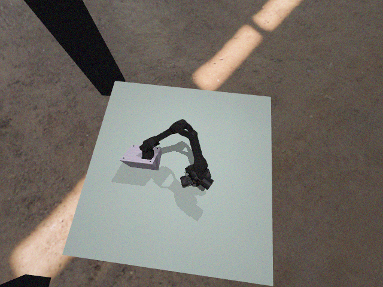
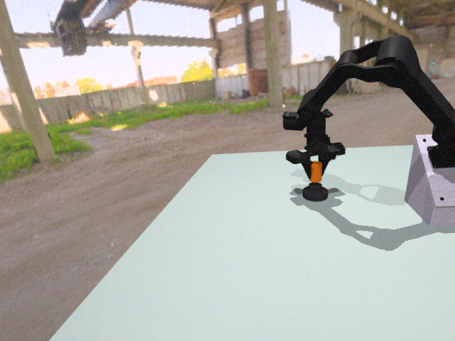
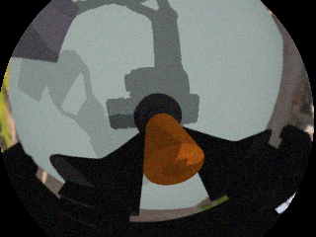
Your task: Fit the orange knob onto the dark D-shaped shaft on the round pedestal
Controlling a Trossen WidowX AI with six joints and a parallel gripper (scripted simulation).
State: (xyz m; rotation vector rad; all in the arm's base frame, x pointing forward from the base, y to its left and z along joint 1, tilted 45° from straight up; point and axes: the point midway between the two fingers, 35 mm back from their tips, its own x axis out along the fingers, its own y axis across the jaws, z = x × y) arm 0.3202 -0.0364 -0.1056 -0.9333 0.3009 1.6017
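The orange knob lies 2 cm above my gripper tip. The rest, counted from my gripper tip: dark round pedestal (4 cm below).
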